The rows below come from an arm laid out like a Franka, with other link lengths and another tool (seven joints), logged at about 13 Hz.
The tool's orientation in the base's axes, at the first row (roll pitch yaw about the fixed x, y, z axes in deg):
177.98 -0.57 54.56
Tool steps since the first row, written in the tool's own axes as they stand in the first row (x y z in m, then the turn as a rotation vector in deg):
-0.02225 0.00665 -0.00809 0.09 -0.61 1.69
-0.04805 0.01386 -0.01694 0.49 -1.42 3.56
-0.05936 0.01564 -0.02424 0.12 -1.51 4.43
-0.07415 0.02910 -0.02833 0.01 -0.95 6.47
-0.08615 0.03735 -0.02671 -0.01 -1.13 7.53
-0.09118 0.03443 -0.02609 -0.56 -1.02 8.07
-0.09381 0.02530 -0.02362 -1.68 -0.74 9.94
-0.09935 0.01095 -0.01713 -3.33 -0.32 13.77
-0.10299 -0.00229 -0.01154 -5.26 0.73 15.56
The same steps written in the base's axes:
-0.00777 -0.02188 0.00810 -0.39 0.41 -1.71
-0.01716 -0.04697 0.01694 -0.75 1.18 -3.60
-0.02252 -0.05713 0.02418 -1.01 0.92 -4.48
-0.02028 -0.07693 0.02860 -0.54 0.48 -6.50
-0.02047 -0.09151 0.02715 -0.67 0.55 -7.56
-0.02574 -0.09392 0.02638 -0.88 0.04 -8.11
-0.03461 -0.09080 0.02356 -1.23 -1.06 -9.98
-0.04928 -0.08708 0.01652 -1.72 -2.70 -13.81
-0.06198 -0.08243 0.01043 -1.92 -4.90 -15.58

